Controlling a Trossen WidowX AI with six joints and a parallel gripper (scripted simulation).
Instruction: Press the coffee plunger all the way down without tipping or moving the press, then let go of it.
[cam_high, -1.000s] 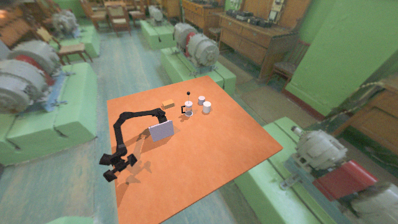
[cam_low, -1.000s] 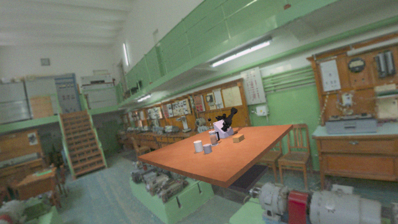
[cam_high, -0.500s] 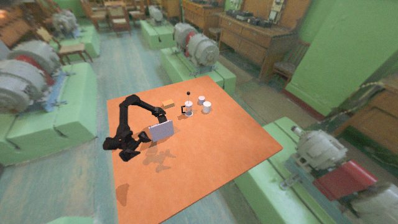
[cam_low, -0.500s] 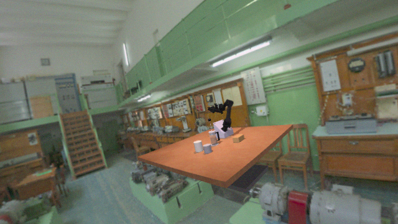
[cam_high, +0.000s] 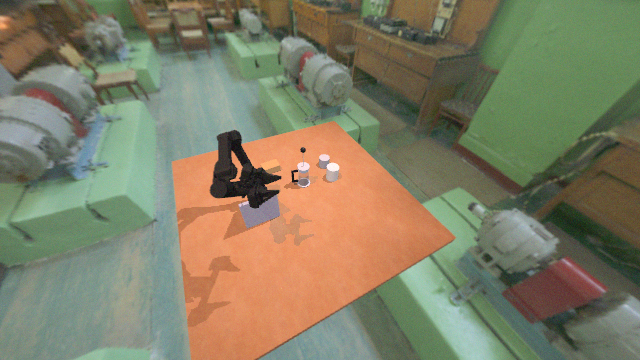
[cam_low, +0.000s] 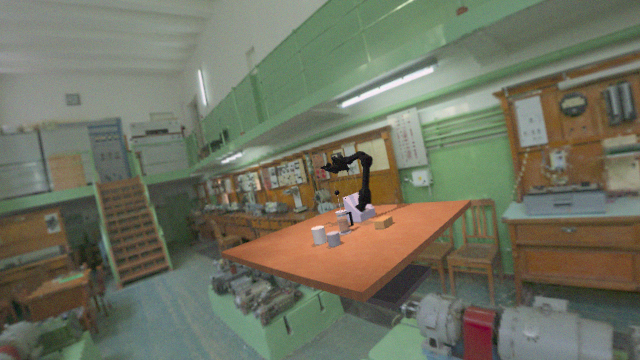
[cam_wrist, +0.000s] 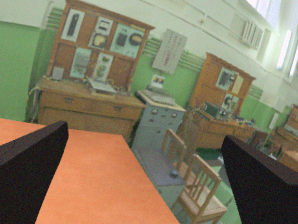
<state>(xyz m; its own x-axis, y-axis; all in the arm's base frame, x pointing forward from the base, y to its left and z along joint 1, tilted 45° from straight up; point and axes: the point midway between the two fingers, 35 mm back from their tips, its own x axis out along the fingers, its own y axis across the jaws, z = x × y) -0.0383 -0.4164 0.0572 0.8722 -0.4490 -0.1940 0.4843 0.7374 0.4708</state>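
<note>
The coffee press lies 250 mm ahead of my gripper tip, 330 mm to the left of it and 300 mm below it. From my gripper tip the other things lie so: block 140 mm ahead, 540 mm to the left, 410 mm below.
</note>
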